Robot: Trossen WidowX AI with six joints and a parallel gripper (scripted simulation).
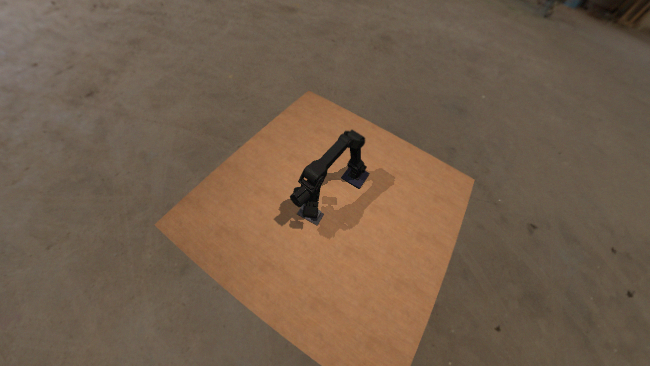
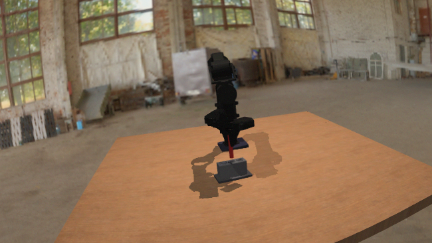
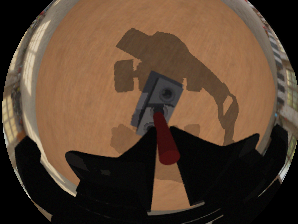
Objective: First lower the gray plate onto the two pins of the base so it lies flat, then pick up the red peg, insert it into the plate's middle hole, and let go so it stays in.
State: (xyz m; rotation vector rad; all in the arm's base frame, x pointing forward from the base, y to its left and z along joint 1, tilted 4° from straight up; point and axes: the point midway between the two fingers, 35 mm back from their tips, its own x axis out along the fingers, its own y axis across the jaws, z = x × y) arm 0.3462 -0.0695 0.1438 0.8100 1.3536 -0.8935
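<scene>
Right now the gray plate is 70 mm below my gripper tip. The rest, counted from my gripper tip: dark base: 110 mm below; red peg: right at my gripper tip.
</scene>
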